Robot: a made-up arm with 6 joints.
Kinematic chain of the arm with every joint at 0, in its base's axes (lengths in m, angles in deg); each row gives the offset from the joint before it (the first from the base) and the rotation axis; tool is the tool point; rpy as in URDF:
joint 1: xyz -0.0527 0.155 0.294 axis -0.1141 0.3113 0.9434
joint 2: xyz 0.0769 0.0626 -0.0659 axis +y
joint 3: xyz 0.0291 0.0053 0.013 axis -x
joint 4: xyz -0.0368 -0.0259 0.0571 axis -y
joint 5: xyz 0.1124 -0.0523 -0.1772 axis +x
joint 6: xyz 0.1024 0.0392 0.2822 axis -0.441 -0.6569 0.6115
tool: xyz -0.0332 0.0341 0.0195 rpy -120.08 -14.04 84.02
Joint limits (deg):
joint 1: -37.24..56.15
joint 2: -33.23..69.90
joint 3: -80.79..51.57
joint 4: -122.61..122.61
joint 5: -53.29..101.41
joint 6: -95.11..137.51
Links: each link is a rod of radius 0.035 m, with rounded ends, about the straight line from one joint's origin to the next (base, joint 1, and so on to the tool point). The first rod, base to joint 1, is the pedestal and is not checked.
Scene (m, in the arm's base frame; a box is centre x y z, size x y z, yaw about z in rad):
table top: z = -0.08
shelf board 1: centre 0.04 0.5 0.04 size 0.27 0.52 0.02 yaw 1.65
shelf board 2: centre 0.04 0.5 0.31 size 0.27 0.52 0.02 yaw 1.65
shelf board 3: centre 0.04 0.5 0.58 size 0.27 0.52 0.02 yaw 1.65
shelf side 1: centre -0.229 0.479 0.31 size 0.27 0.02 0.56 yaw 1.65
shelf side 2: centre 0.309 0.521 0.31 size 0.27 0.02 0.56 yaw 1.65
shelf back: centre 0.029 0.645 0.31 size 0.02 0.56 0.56 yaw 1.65
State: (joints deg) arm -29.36 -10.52 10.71 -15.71 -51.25 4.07
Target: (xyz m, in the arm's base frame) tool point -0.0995 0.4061 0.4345
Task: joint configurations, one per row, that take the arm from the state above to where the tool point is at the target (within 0.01 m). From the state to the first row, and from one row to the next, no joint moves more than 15 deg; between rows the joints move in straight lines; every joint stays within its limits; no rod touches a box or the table.
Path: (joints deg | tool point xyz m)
1: -24.67 -17.76 10.68 -5.34 -46.17 10.30 | 0.2627 0.2923 0.3216
2: -19.97 -25.01 10.64 5.03 -41.09 16.53 | 0.2123 0.3164 0.3776
3: -15.28 -32.25 10.61 15.39 -36.01 22.76 | 0.1421 0.3381 0.4169
4: -1.04 -32.58 11.91 23.49 -32.63 12.70 | 0.0716 0.3885 0.4203
5: 13.19 -32.90 13.21 31.58 -29.26 2.63 | -0.0123 0.4127 0.4257
6: 27.42 -33.23 14.52 39.68 -25.89 -7.43 | -0.0995 0.4061 0.4345

